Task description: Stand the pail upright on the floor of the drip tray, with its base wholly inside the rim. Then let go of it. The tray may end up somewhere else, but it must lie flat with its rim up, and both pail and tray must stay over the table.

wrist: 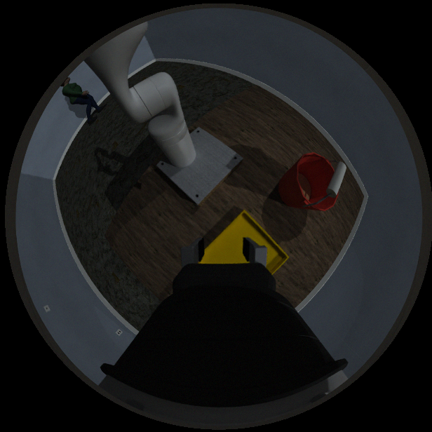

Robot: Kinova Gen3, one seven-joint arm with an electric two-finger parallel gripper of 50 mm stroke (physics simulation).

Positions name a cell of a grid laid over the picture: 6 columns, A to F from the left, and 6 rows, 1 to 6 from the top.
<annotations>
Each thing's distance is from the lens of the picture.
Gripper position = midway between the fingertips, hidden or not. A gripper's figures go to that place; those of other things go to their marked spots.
my gripper (D4): 0.19 m
yellow drip tray (D4): 0.51 m
</annotations>
